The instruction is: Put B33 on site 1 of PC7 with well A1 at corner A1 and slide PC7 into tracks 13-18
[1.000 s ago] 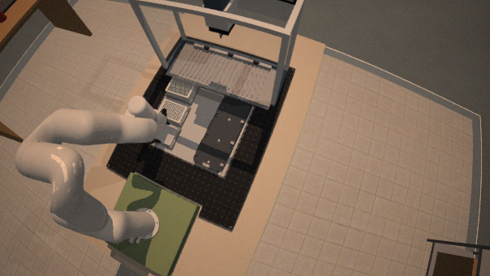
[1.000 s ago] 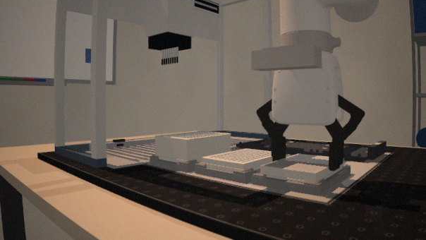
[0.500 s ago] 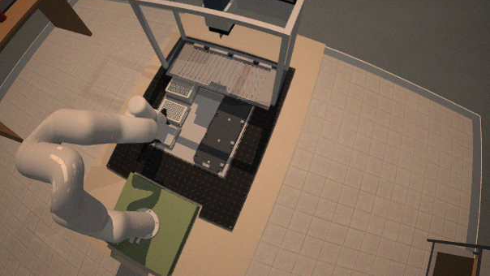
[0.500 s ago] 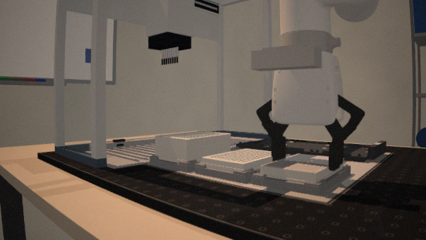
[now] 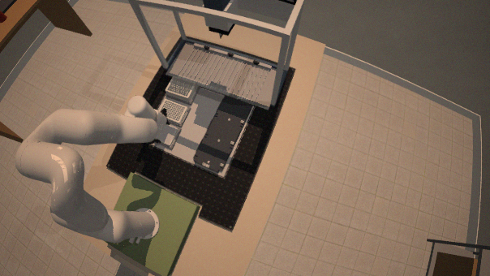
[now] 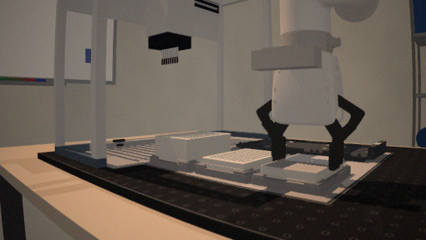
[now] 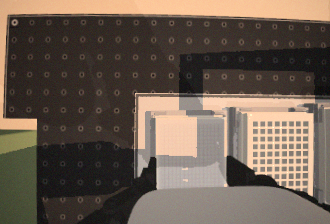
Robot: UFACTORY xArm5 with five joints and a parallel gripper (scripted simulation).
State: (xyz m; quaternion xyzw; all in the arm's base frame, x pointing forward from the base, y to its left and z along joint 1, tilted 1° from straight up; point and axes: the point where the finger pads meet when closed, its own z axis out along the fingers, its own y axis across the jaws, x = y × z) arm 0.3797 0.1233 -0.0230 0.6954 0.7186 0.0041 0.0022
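Right now my hand is 20 mm above the plate nest S1. Also, from my hand: pipetting head (450 mm ahead, 250 mm above, 110 mm to the right); then plate carrier PC7 (250 mm to the right, 110 mm ahead, 10 mm below); then 96-well plate B38 (110 mm ahead, 10 mm to the left, 10 mm below).
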